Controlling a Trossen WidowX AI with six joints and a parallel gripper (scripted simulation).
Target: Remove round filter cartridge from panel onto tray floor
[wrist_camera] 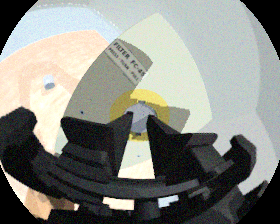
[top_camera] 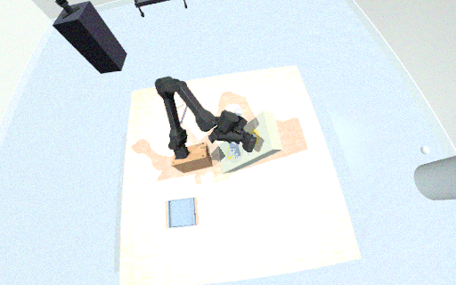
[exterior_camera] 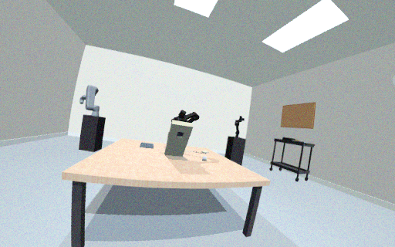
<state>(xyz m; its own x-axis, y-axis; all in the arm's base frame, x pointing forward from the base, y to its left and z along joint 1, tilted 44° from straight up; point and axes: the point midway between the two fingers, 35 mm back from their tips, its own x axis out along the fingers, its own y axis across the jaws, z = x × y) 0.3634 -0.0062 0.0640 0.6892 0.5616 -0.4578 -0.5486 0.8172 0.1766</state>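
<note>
Now: gripper tip 1 cm short of the round filter cartridge and 1 cm above it. From my gripper tip the other things lie so: service panel: 8 cm below, 4 cm behind, 1 cm to the right; blue tray: 41 cm behind, 33 cm to the right, 25 cm below.
</note>
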